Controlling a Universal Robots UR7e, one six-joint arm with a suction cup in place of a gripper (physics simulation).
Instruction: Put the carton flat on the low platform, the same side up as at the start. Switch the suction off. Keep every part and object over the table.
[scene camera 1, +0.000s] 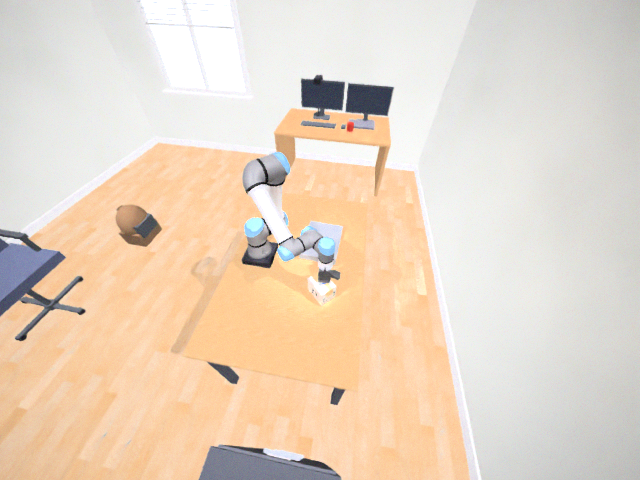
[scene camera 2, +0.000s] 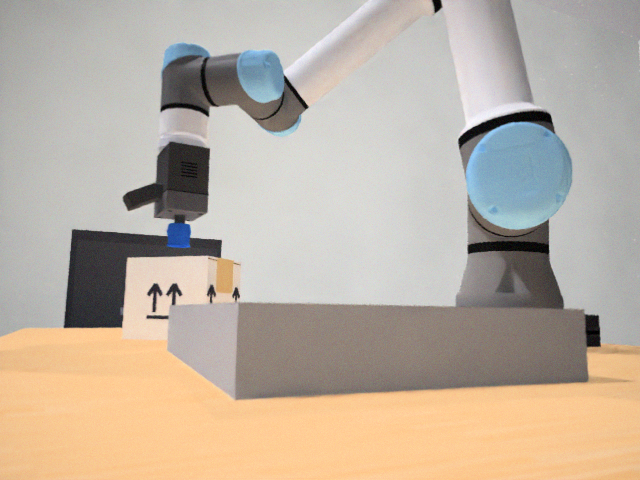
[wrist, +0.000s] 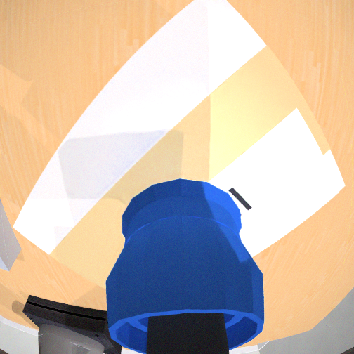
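The white carton sits flat on the table, close beside the low platform. In the scene camera 2 view its arrows point up. A tan tape strip crosses its top in the wrist view. The low grey platform is partly hidden by the arm in the scene camera 1 view and hides the carton's lower corner in the scene camera 2 view. My gripper, a blue suction cup, points down over the carton's top with a small gap below it. It holds nothing, so it is open.
The wooden table carries the arm's black base, left of the platform in the scene camera 1 view. A dark panel stands behind the carton in the scene camera 2 view. A desk with monitors stands farther back.
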